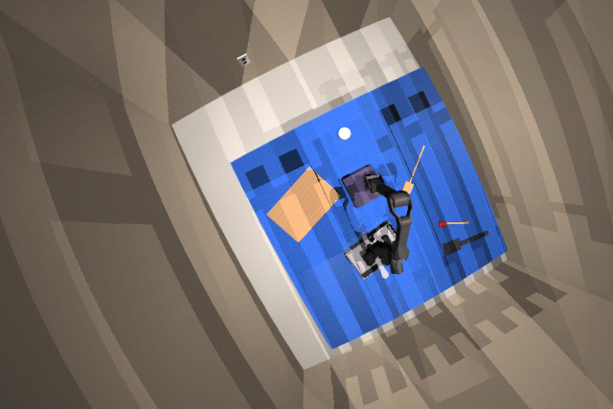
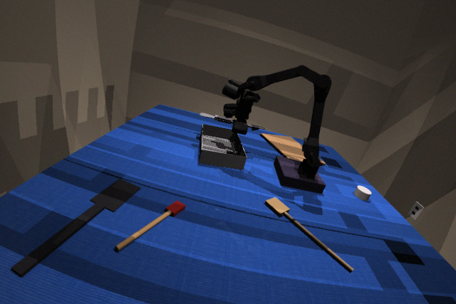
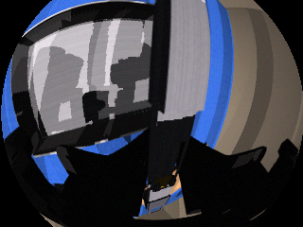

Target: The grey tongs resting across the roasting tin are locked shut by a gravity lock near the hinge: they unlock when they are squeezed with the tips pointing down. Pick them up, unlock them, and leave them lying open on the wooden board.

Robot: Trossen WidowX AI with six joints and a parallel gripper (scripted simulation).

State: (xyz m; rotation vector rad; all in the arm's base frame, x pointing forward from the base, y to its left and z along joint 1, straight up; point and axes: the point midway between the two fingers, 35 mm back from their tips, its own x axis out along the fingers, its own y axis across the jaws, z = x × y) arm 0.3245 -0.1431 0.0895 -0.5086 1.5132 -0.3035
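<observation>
Now: gripper tip 30 mm past the yellow lock piece, 20 mm to the right of it and 30 mm below it. Also, from my gripper tip: red-headed spatula 110 mm ahead, 550 mm to the left, 100 mm below; roasting tin 50 mm ahead, 60 mm to the left, 80 mm below; board 330 mm behind, 220 mm to the right, 100 mm below.
</observation>
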